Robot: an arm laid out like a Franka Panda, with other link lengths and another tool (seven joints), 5 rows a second.
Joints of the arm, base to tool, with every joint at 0 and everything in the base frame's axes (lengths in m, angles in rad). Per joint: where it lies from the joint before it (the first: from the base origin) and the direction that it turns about. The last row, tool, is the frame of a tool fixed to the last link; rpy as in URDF.
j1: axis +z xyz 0 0 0.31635
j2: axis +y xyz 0 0 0
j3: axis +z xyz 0 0 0.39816
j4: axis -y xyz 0.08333 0 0
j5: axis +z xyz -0.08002 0 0.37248
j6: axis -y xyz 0 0 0
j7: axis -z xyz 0.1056 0 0
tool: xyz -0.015 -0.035 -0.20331 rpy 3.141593 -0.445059 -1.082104
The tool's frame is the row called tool.
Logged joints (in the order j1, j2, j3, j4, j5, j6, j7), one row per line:
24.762 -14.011 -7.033 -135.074 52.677 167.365 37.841
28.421 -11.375 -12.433 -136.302 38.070 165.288 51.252
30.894 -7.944 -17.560 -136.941 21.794 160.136 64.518
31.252 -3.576 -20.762 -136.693 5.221 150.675 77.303
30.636 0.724 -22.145 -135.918 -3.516 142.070 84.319
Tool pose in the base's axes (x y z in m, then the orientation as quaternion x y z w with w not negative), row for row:
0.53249 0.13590 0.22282 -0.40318 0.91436 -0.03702 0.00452
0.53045 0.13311 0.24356 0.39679 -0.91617 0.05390 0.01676
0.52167 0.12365 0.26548 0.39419 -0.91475 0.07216 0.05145
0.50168 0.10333 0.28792 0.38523 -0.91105 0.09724 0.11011
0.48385 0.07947 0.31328 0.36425 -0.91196 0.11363 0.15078
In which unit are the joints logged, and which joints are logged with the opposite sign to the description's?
The joints are logged in degrees. Opposite sign: j2.
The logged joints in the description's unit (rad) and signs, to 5 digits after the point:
0.43218 0.24454 -0.12275 -2.35749 0.91939 2.92107 0.66045
0.49604 0.19853 -0.21700 -2.37892 0.66445 2.88482 0.89452
0.53920 0.13865 -0.30648 -2.39007 0.38038 2.79490 1.12605
0.54545 0.06241 -0.36237 -2.38574 0.09112 2.62977 1.34919
0.53470 -0.01264 -0.38650 -2.37222 -0.06137 2.47959 1.47164

